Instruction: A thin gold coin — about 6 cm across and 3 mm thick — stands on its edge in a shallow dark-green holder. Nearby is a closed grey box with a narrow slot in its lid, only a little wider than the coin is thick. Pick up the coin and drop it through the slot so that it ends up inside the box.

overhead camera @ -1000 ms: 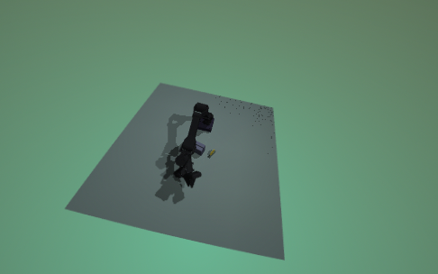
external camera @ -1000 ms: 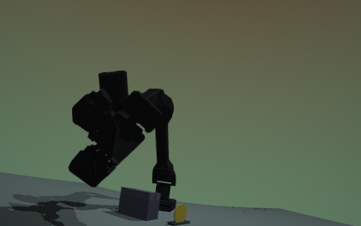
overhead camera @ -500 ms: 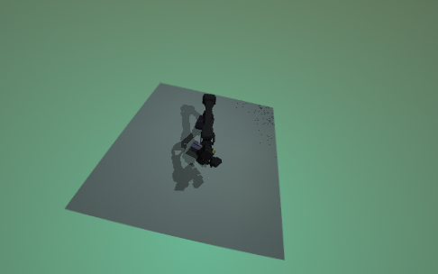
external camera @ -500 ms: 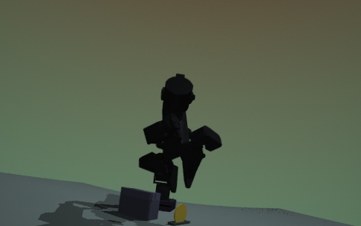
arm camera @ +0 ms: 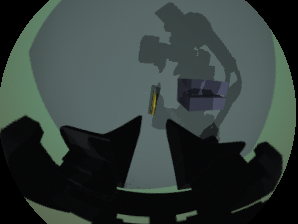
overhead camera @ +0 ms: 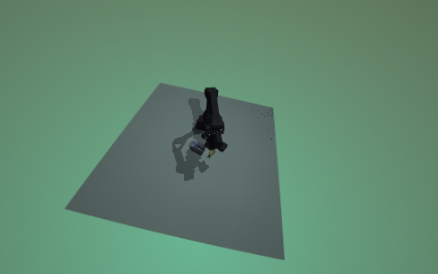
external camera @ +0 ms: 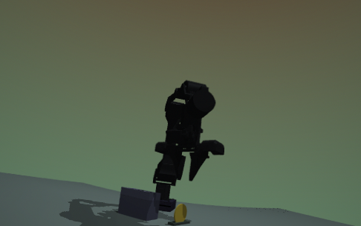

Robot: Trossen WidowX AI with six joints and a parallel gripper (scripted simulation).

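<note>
The gold coin is 9 cm below my gripper tip and 1 cm behind it.
</note>
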